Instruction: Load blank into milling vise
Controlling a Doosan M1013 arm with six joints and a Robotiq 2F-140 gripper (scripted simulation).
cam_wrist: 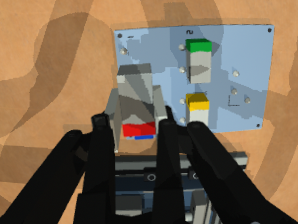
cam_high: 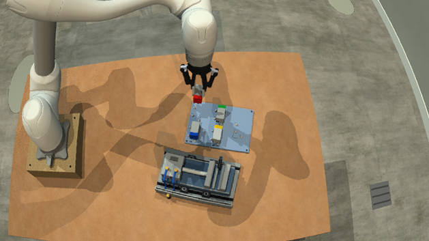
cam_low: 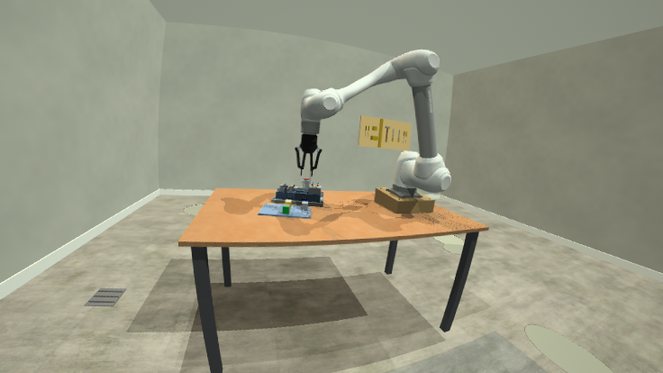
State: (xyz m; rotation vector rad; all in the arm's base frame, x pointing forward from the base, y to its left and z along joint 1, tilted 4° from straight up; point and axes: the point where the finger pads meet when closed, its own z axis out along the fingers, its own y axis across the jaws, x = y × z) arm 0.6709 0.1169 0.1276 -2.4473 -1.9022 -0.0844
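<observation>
The moving jaw is 290 mm to the right of my hand, 120 mm below it and 20 mm ahead of it. Also, from my hand: green-ended blank: 170 mm below, 90 mm ahead, 20 mm to the right; then blue-ended blank: 170 mm below, 90 mm to the right, 20 mm behind; then red-ended blank: 30 mm below.
</observation>
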